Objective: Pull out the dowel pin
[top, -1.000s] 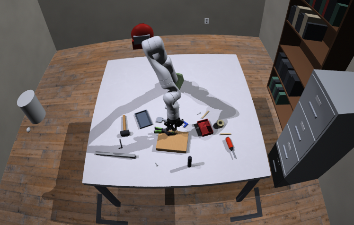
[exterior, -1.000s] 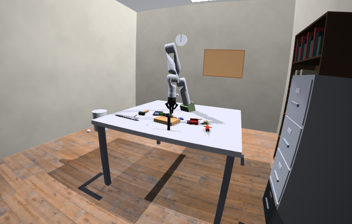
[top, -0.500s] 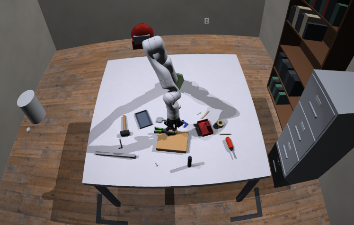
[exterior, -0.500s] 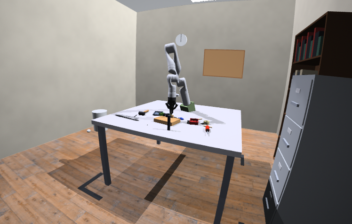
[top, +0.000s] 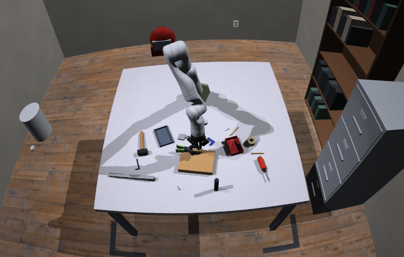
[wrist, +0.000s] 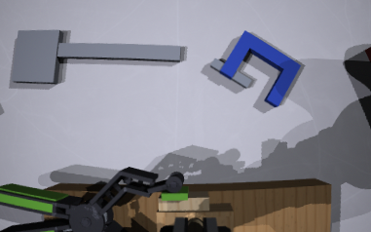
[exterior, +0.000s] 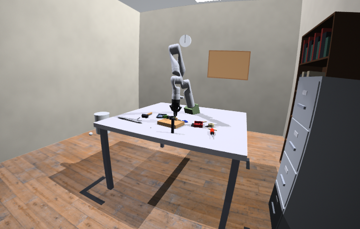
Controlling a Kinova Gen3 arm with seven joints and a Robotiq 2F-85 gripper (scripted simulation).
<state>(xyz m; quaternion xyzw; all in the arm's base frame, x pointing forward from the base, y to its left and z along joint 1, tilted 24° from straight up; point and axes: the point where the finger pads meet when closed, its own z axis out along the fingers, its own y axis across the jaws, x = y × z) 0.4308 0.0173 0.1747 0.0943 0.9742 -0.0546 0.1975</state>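
The round dowel pin lies 20 mm below my hand. Also, from my hand: grey t-shaped tool 130 mm behind, 80 mm below, 70 mm to the right; then wooden bench board 60 mm below, 50 mm ahead, 20 mm to the right; then wooden block 50 mm below.
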